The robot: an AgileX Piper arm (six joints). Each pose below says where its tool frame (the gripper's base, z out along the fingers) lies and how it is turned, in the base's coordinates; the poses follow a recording.
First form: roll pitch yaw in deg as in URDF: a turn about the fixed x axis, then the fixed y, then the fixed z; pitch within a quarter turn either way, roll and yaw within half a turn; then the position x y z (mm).
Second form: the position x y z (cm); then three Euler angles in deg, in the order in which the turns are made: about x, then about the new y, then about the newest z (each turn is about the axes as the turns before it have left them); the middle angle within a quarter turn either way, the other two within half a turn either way. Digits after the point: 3 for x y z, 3 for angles.
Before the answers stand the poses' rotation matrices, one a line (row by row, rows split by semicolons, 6 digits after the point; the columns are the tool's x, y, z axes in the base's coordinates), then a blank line. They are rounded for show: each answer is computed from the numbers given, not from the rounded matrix.
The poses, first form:
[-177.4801 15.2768 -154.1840 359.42 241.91 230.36]
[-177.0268 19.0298 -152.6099 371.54 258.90 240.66]
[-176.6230 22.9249 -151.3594 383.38 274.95 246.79]
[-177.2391 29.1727 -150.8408 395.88 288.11 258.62]
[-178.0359 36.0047 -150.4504 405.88 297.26 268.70]
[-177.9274 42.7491 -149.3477 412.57 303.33 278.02]
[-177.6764 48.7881 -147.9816 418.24 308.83 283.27]
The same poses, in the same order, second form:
-0.868388 -0.424633 0.256103; -0.420094 0.904372 0.075053; -0.263482 -0.042413 -0.963731
-0.839371 -0.444411 0.312979; -0.434904 0.894480 0.103747; -0.326060 -0.049034 -0.944077
-0.808324 -0.458344 0.369504; -0.441456 0.887118 0.134682; -0.389524 -0.054253 -0.919417
-0.762499 -0.466169 0.448645; -0.425434 0.883696 0.195162; -0.487444 -0.042058 -0.872141
-0.703745 -0.475360 0.527992; -0.398965 0.879354 0.259929; -0.587852 -0.027726 -0.808494
-0.631730 -0.488374 0.602003; -0.374383 0.872230 0.314726; -0.678789 -0.026558 -0.733853
-0.558621 -0.503895 0.658811; -0.349314 0.863352 0.364148; -0.752278 -0.026712 -0.658304

[35.942 24.191 23.036 -175.547 14.839 153.942]
[37.154 25.890 24.066 -173.729 18.239 152.101]
[38.338 27.495 24.679 -171.666 21.685 150.445]
[39.588 28.811 25.862 -167.387 26.657 148.560]
[40.588 29.726 26.870 -162.178 31.870 145.962]
[41.257 30.333 27.802 -156.787 37.013 142.293]
[41.824 30.883 28.327 -151.050 41.209 137.948]

